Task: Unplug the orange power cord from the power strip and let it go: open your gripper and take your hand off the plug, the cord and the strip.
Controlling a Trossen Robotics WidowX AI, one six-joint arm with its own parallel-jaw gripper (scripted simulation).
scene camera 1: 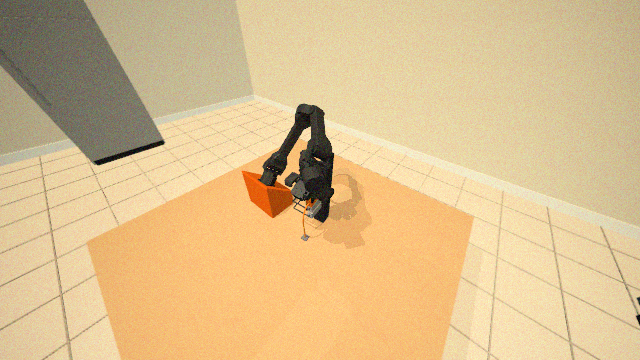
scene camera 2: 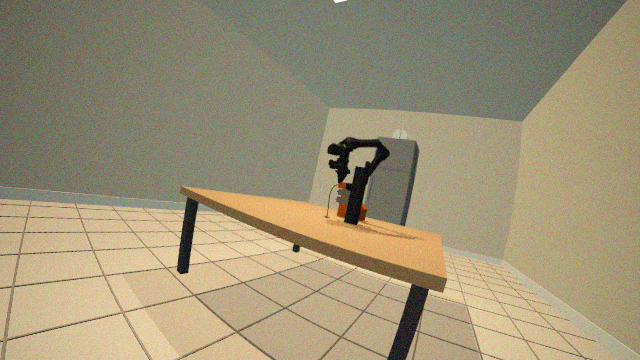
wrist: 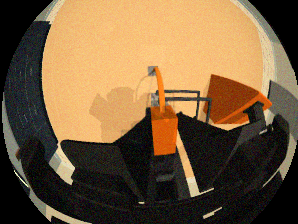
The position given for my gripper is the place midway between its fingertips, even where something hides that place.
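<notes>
My own gripper (scene camera 1: 309,201) is here in the scene, and the wrist view shows me that same gripper (wrist: 163,118) too. I also see an orange plug (wrist: 165,124).
</notes>
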